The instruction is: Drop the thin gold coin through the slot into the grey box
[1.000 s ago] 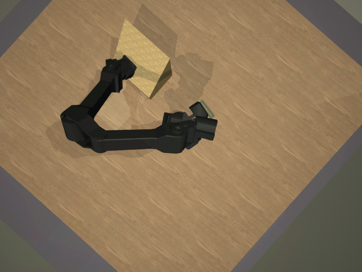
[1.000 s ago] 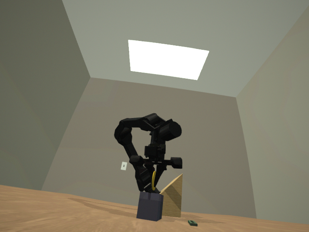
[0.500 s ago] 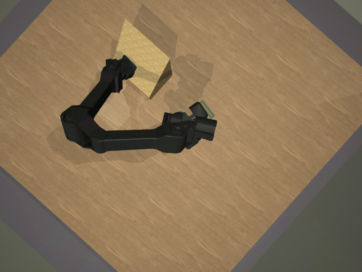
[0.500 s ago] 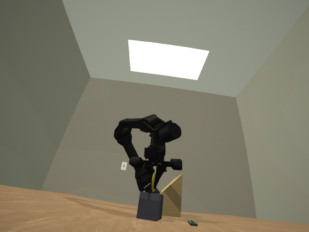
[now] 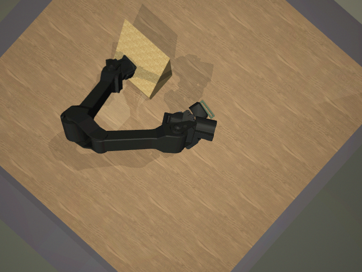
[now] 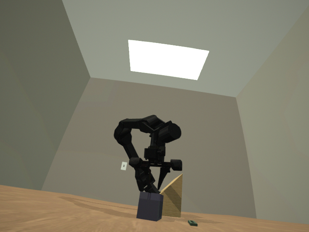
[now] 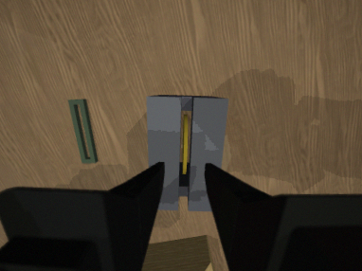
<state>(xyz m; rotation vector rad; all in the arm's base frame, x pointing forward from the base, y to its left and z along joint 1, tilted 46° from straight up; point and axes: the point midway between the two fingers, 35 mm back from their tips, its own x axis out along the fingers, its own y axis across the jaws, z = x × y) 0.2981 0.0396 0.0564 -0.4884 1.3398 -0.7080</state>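
The gold coin lies 6 cm below my gripper tip.
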